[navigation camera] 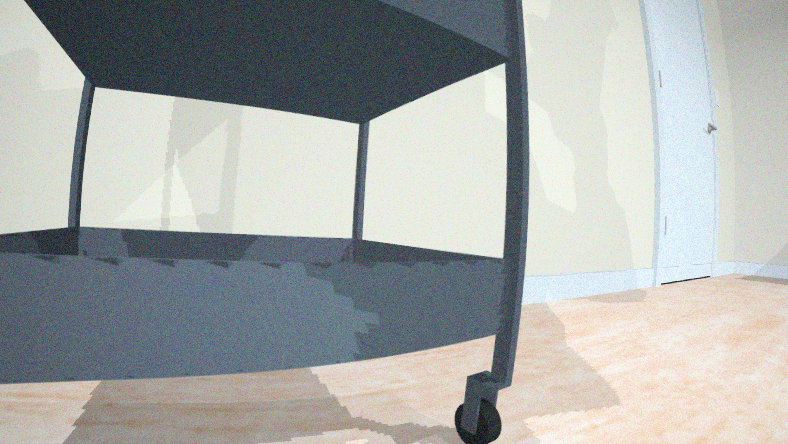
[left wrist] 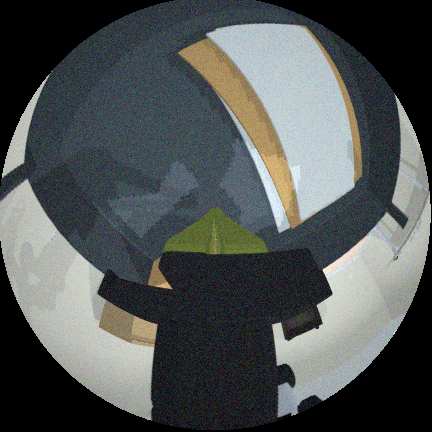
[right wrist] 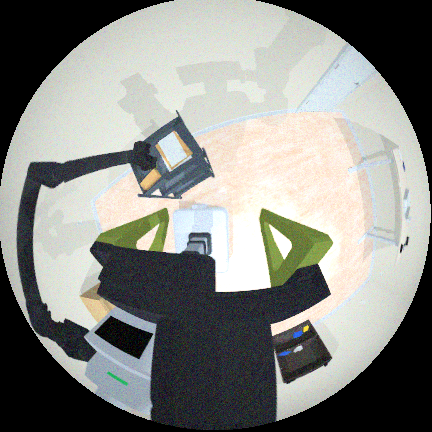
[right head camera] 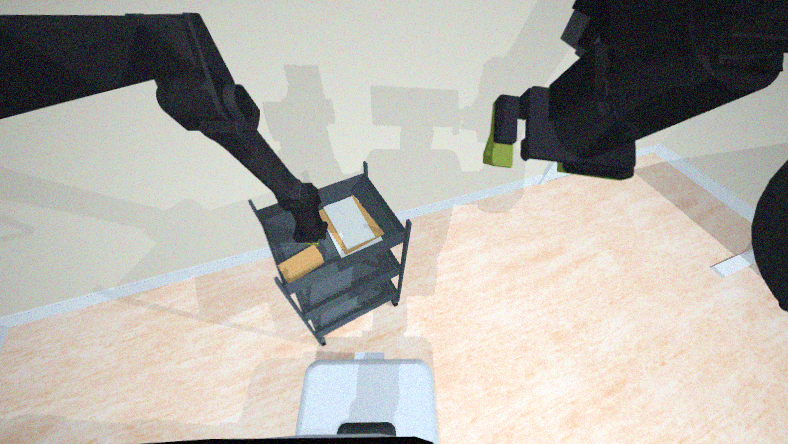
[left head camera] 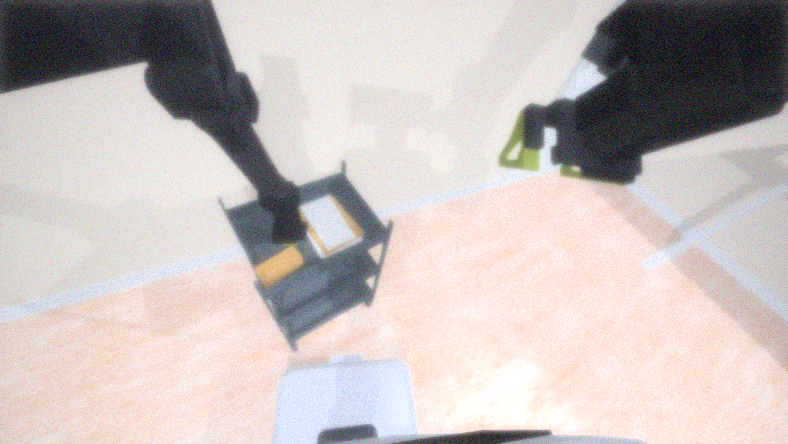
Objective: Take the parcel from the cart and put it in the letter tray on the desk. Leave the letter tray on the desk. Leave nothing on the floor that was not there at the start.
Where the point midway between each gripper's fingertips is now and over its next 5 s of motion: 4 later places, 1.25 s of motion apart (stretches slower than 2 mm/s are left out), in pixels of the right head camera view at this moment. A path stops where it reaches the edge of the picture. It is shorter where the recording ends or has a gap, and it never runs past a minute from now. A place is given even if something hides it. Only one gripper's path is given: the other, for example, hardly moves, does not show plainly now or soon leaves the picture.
The right gripper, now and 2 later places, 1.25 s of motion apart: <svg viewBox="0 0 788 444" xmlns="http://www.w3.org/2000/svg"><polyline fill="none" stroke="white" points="521,162 499,154 477,148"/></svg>
